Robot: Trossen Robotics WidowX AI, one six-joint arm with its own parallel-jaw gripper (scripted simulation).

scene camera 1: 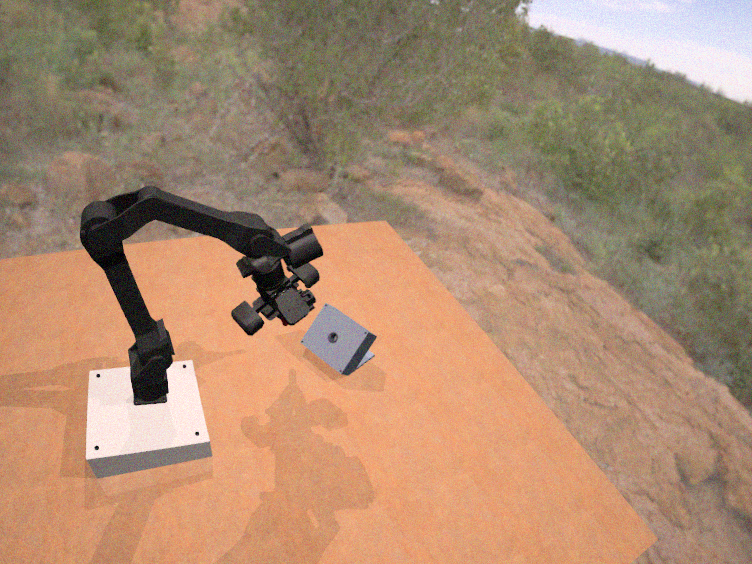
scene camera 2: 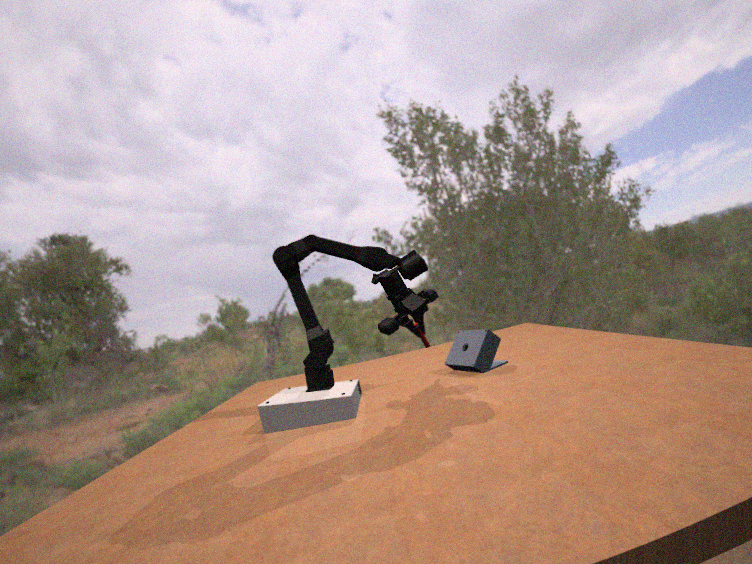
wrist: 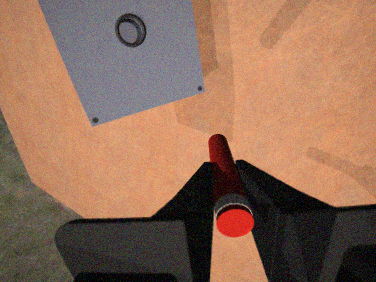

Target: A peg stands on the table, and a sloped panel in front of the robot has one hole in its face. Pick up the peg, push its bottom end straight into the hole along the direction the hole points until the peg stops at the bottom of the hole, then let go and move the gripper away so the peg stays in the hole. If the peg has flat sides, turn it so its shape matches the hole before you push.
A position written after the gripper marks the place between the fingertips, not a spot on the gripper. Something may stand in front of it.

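Note:
Scene camera 1 shows the gripper (scene camera 1: pixel 282 315) and a grey sloped panel (scene camera 1: pixel 345 354). In scene camera 2 the gripper (scene camera 2: pixel 422 335) can be seen too. The wrist view has the gripper (wrist: pixel 223 168) carrying a round red peg (wrist: pixel 234 218), and the grey sloped panel (wrist: pixel 112 81) is visible there as well.

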